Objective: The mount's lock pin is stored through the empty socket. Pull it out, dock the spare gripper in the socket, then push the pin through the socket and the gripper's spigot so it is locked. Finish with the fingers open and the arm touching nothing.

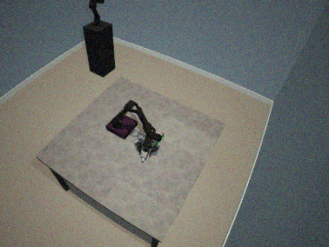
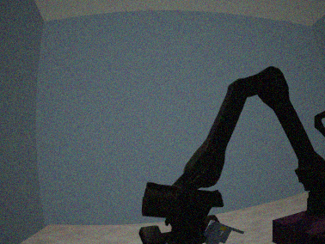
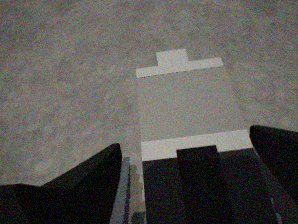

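My gripper tip is now 11 cm to the right of the grey socket block, 10 cm past it and 3 cm below it. From my gripper tip the other things lie so: green bar 22 cm to the left, 1 cm ahead; then spare gripper 1 cm above.
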